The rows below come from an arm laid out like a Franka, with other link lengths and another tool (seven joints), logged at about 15 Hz.
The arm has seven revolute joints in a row. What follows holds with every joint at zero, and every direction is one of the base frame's. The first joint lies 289.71 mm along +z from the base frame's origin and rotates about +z. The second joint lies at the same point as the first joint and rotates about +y. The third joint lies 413.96 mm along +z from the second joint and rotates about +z. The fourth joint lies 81.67 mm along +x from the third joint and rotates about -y. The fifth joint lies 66.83 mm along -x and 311.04 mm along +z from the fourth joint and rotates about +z. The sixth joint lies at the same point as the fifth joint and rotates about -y. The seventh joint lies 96.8 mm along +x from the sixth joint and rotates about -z. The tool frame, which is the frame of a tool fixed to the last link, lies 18 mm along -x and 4 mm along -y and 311.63 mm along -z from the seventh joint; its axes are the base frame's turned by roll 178.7, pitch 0 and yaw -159.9 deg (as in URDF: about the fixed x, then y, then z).
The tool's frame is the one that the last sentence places.
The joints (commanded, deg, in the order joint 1, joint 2, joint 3, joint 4, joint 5, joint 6, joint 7), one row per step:
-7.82 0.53 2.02 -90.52 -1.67 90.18 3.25
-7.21 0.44 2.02 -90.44 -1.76 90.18 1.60
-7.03 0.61 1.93 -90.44 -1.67 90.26 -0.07
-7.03 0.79 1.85 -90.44 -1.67 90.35 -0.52
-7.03 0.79 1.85 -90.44 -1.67 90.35 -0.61
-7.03 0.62 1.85 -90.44 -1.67 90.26 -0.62
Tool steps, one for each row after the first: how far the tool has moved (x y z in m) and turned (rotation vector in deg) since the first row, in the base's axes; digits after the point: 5 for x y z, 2 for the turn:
0.00071 0.00397 0.00131 -0.08 -0.11 2.26
0.00181 0.00457 0.00001 0.05 0.01 4.02
0.00275 0.00367 -0.00136 0.08 0.11 4.39
0.00275 0.00364 -0.00136 0.08 0.11 4.48
0.00179 0.00373 -0.00007 0.06 0.04 4.49

